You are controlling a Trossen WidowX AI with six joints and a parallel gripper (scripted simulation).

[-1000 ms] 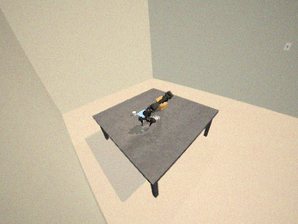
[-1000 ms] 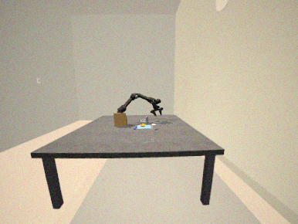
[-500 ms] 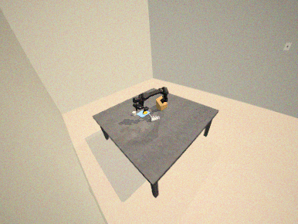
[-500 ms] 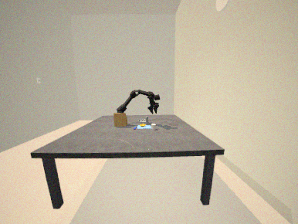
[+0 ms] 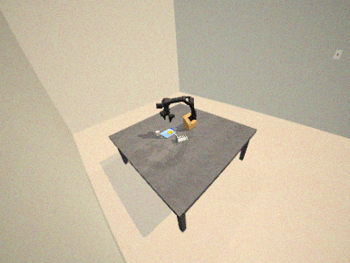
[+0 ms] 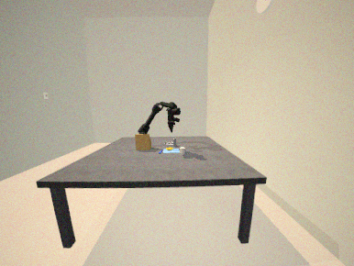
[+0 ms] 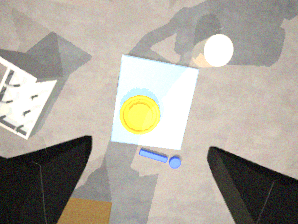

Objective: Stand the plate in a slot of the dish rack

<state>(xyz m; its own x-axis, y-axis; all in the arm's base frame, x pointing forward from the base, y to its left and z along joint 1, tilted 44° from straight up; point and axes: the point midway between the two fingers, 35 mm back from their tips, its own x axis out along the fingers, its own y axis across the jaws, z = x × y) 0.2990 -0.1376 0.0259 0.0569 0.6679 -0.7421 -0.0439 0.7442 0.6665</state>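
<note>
The yellow plate is 17 cm below my gripper tip and 2 cm behind it. From my gripper tip the other things lie so: white cup: 16 cm below, 10 cm ahead, 9 cm to the right; then wire dish rack: 19 cm to the left, 16 cm below, 2 cm behind; then blue utensil: 18 cm below, 10 cm behind, 6 cm to the right.
</note>
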